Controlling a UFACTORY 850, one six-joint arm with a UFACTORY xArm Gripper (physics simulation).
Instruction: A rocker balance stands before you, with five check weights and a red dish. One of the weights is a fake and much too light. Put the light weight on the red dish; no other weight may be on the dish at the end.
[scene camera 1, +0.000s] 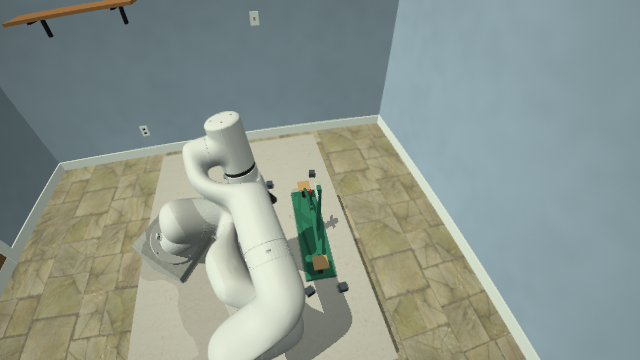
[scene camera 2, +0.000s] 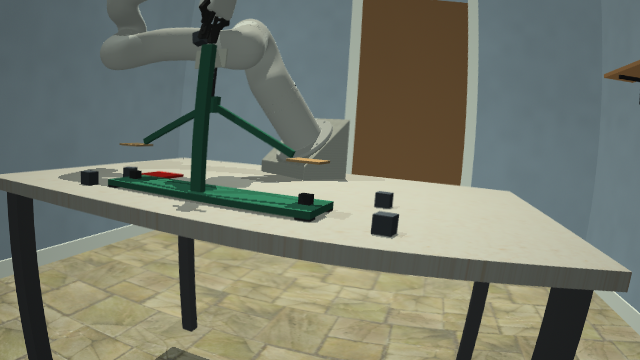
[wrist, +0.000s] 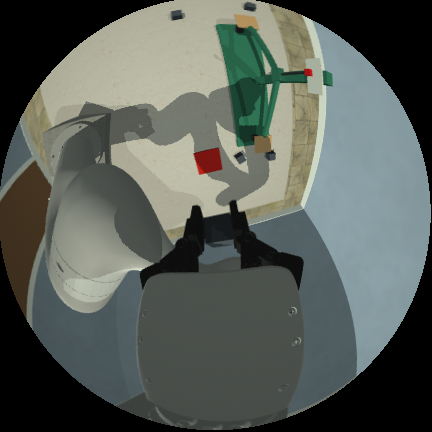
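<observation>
My gripper (scene camera 1: 273, 198) (scene camera 2: 205, 38) (wrist: 215, 212) is shut on a dark weight (scene camera 2: 198, 38) (wrist: 219, 226), high above the table; the arm hides this weight in scene camera 1. The red dish (scene camera 2: 162, 174) (wrist: 208, 160) lies flat with nothing on it; it is hidden in scene camera 1. Two weights (scene camera 1: 309, 290) (scene camera 1: 343, 287) stand on the table near the dish end of the green balance (scene camera 1: 302, 215) (scene camera 2: 202, 125) (wrist: 237, 55). Two more weights (scene camera 2: 384, 199) (scene camera 2: 384, 224) stand beyond its other end. Both wooden pans (scene camera 2: 136, 144) (scene camera 2: 308, 160) are bare.
The balance's tall post and sloping arms rise from its long base. A black block (scene camera 2: 306, 198) sits on the base near one end. The pale table (scene camera 2: 450, 220) carries the arm's grey mount (scene camera 1: 185, 270). A wooden shelf (scene camera 1: 70, 12) is on the wall.
</observation>
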